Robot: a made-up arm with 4 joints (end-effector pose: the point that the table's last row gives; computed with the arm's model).
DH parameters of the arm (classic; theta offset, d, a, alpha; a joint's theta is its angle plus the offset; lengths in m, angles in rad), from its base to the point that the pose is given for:
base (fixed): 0 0.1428 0 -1.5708
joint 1: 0 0.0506 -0.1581 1.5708
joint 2: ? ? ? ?
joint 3: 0 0.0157 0.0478 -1.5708
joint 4: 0.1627 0 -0.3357 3.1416
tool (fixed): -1.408 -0.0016 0 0
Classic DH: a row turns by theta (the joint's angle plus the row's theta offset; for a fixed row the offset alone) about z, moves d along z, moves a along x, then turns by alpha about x.
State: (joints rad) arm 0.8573 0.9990 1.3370 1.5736
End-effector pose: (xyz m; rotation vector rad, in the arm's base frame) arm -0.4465 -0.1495 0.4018 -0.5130 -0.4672 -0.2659
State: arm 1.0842 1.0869 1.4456 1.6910
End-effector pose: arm -0.3988 -0.1728 0.4518 -0.4427 -0.3823 -0.2632
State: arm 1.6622 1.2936 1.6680 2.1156
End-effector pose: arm -0.2989 -0.1772 0.5188 -0.2672 -0.0807 -0.5151
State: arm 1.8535 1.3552 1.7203 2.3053
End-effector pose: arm -0.2745 -0.1481 0.5381 -0.2492 0.0491 -0.6843
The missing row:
joint 2: 1.5708 -0.0674 0.1469 -1.5708
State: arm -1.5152 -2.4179 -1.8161 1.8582
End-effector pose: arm -0.1127 0.1852 0.2966 -2.3054 -0.1753 -0.3651
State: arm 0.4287 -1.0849 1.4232 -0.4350
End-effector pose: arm 0.0573 0.0336 0.3419 -1.1887 1.3699 -0.3135
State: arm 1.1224 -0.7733 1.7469 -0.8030
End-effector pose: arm 0.1805 0.0532 0.1156 -1.2293 2.1785 0.8035
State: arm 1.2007 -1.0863 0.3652 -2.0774
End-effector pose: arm -0.0295 -0.0770 -0.1307 0.6135 1.4735 0.8878
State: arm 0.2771 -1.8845 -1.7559 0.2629
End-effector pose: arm -0.0147 0.1369 -0.1864 1.1432 -1.3039 -1.6077
